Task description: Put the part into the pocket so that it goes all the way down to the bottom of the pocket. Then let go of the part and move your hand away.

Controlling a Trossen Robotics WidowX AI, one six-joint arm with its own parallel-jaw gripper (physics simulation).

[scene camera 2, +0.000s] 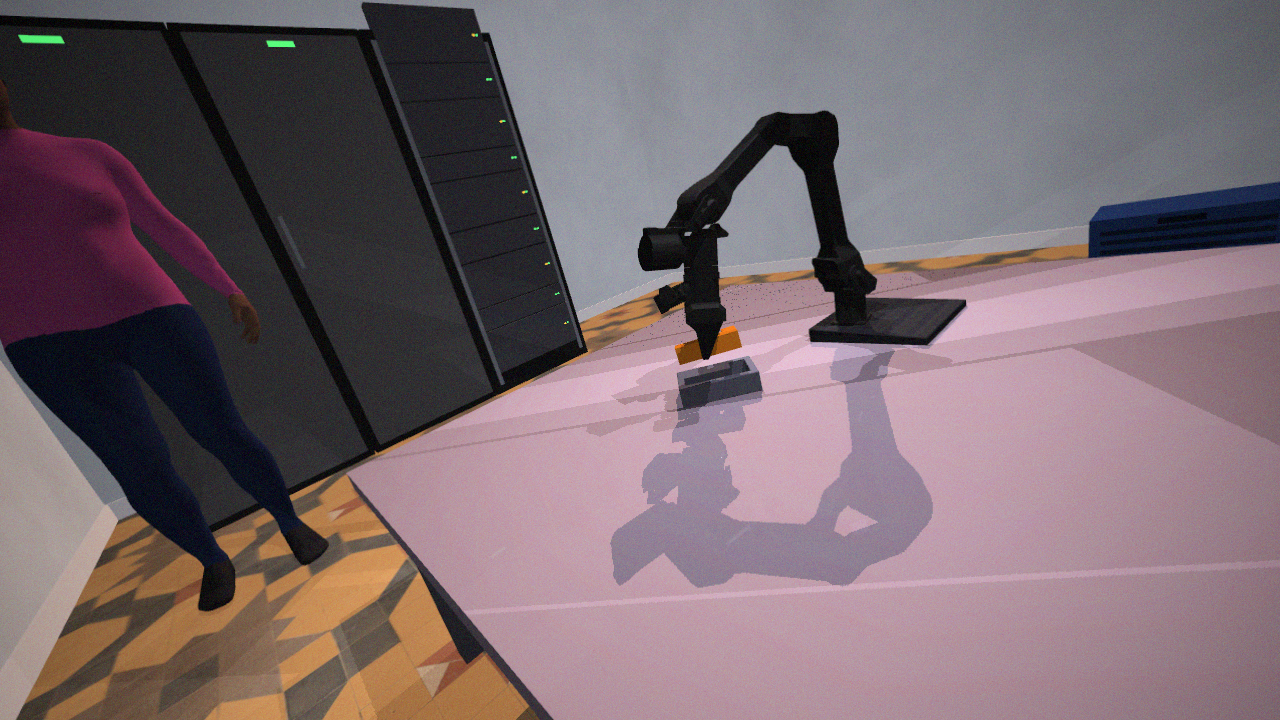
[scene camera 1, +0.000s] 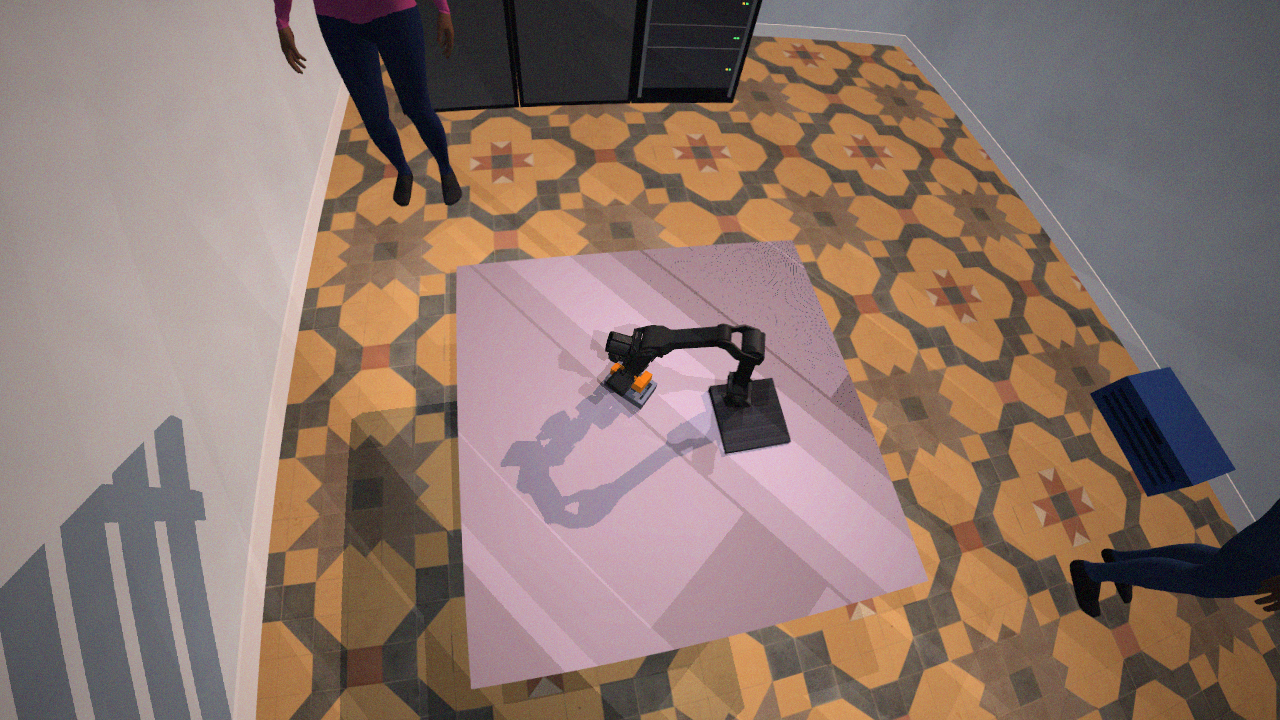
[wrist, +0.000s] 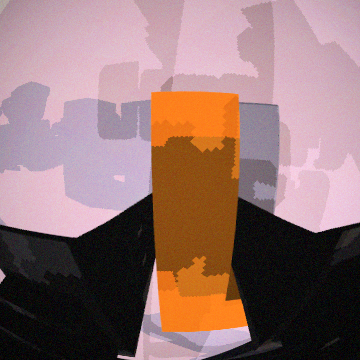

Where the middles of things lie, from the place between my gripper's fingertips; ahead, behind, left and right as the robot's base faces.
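Orange block (scene camera 2: 728,339): 2 cm above my hand, 2 cm behind it and 1 cm to the left of it. Grey pocket block (wrist: 258,122): 6 cm below my hand, 2 cm behind it.
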